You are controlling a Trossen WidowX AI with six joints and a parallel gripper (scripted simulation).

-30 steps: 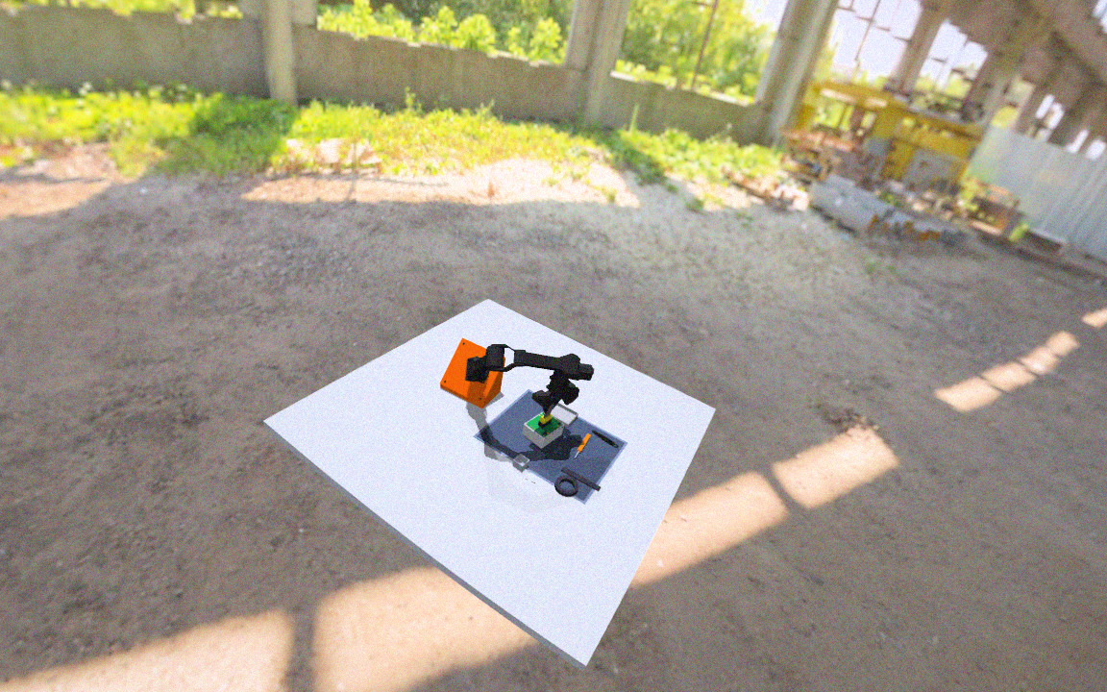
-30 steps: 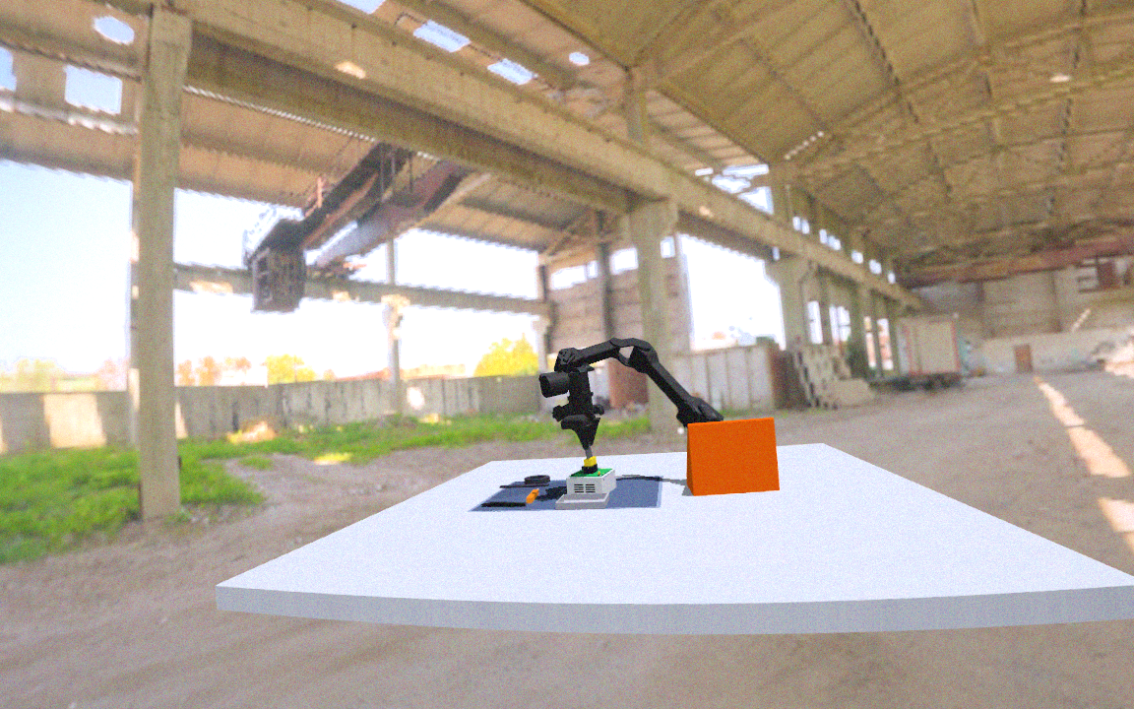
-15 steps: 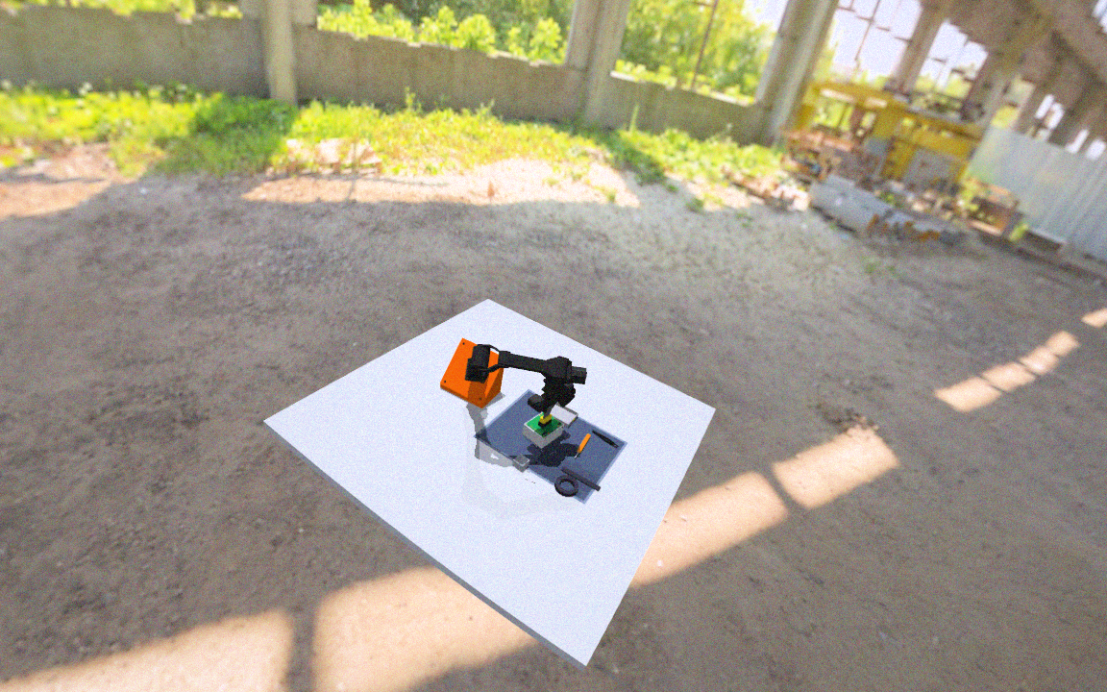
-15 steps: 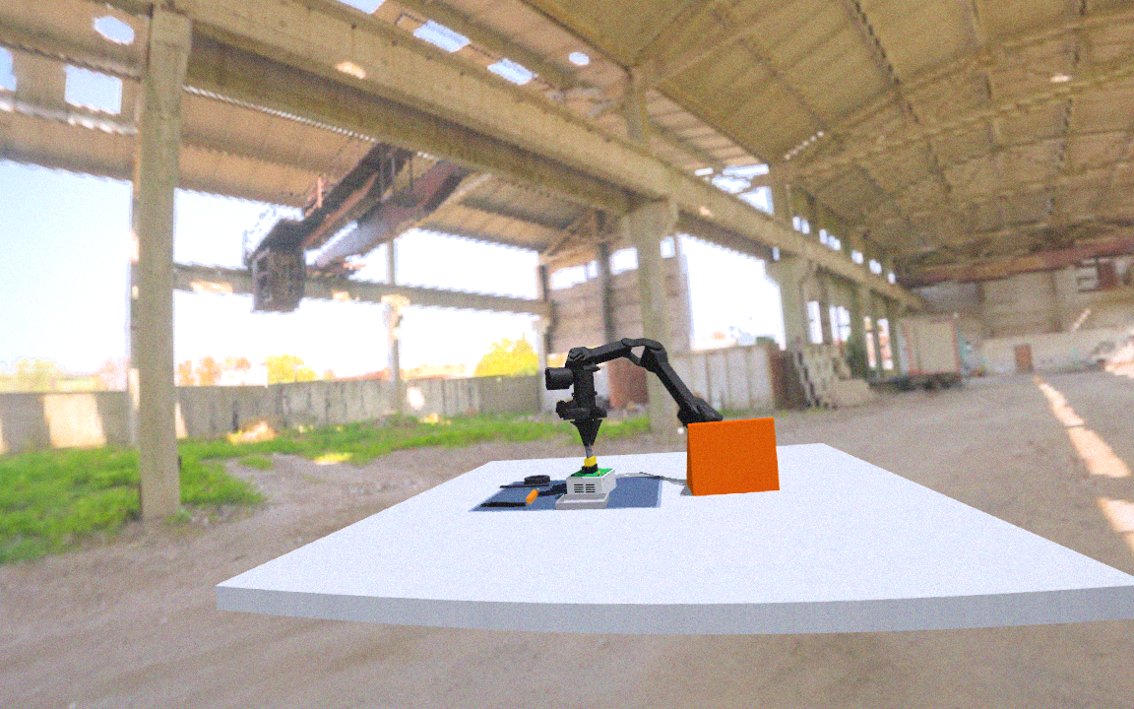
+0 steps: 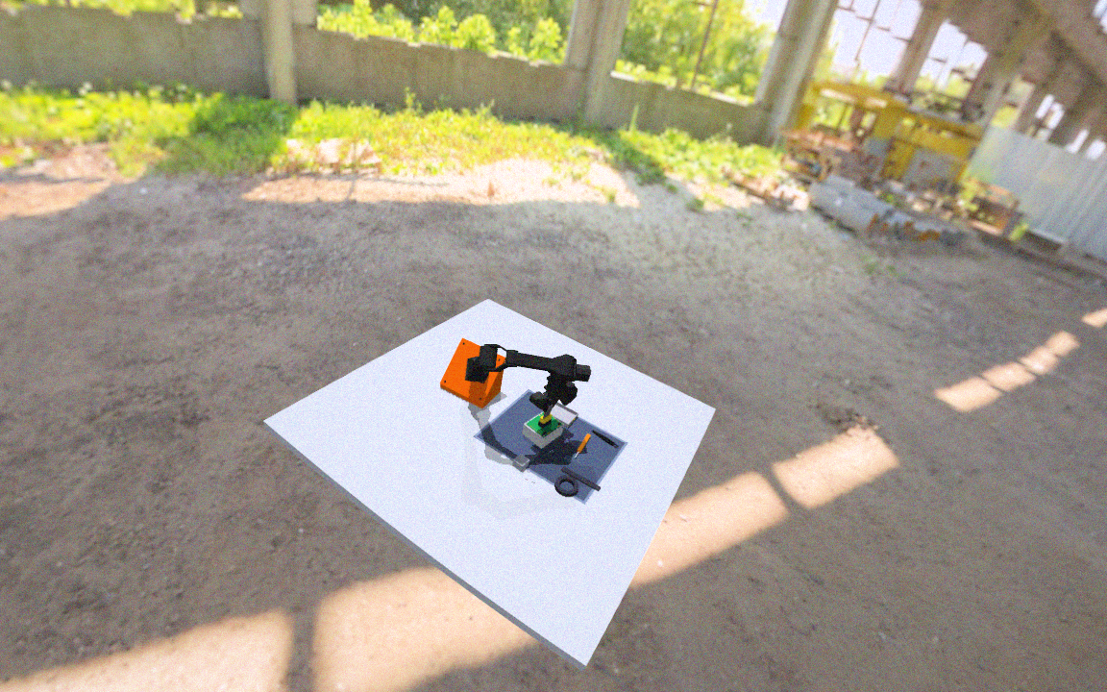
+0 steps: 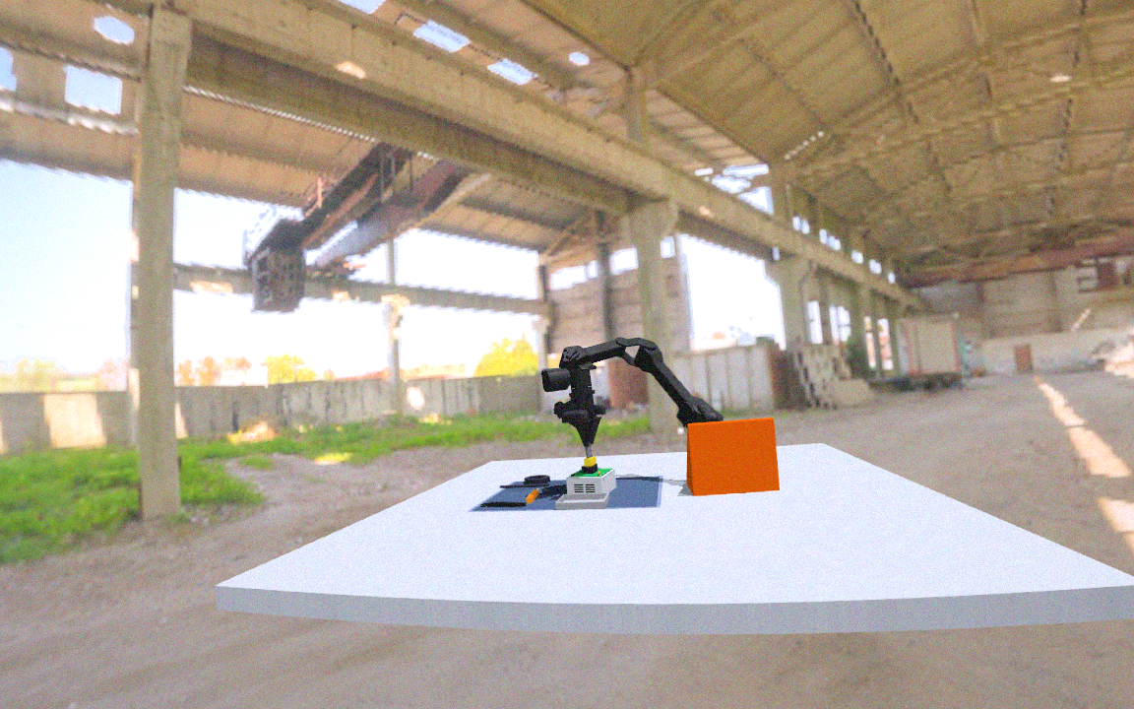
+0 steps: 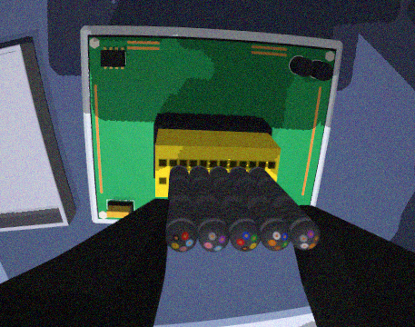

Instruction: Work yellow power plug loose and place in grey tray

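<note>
My gripper tip is 40 mm above the yellow power plug. From my gripper tip the other things lie so: dark mat (50 mm ahead, 130 mm below); black rod (210 mm ahead, 120 mm to the right, 120 mm below).
</note>
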